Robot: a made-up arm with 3 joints. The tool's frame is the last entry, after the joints.
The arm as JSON. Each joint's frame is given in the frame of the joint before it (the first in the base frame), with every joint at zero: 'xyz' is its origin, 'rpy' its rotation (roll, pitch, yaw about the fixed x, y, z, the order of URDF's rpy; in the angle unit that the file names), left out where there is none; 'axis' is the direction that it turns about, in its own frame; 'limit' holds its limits. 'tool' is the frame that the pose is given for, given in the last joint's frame.
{
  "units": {
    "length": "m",
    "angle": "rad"
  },
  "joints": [
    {
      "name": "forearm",
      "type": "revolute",
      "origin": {
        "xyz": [
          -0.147,
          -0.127,
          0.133
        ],
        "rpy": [
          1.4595,
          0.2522,
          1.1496
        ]
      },
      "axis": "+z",
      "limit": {
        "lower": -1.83,
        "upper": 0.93
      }
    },
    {
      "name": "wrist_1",
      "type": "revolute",
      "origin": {
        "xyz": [
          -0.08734,
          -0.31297,
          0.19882
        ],
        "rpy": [
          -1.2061,
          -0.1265,
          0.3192
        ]
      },
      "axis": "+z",
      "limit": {
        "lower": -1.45,
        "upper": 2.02
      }
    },
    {
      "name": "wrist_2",
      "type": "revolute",
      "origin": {
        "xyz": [
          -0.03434,
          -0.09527,
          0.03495
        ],
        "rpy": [
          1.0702,
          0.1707,
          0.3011
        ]
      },
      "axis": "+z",
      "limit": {
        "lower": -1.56,
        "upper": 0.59
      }
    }
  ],
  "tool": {
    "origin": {
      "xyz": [
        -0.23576,
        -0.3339,
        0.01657
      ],
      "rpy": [
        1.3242,
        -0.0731,
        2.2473
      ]
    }
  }
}
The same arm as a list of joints. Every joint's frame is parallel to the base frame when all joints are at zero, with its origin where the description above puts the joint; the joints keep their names.
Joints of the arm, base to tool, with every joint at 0 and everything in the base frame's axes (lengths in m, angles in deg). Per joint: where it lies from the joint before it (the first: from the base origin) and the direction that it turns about. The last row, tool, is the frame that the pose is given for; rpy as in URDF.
forearm: axis 0.918294 -0.380997 0.107599 xyz -0.147 -0.127 0.133
wrist_1: axis 0.191909 -0.194509 0.961945 xyz 0.148 -0.238 -0.258
wrist_2: axis 0.94847 -0.168595 0.268292 xyz 0.071 -0.08 0.006
tool: xyz 0.061 -0.255 -0.314 rpy 5.57 -50.99 -112.99
Joint limits (deg, base to tool): -104.85..53.29 -83.08..115.74 -89.38..33.8

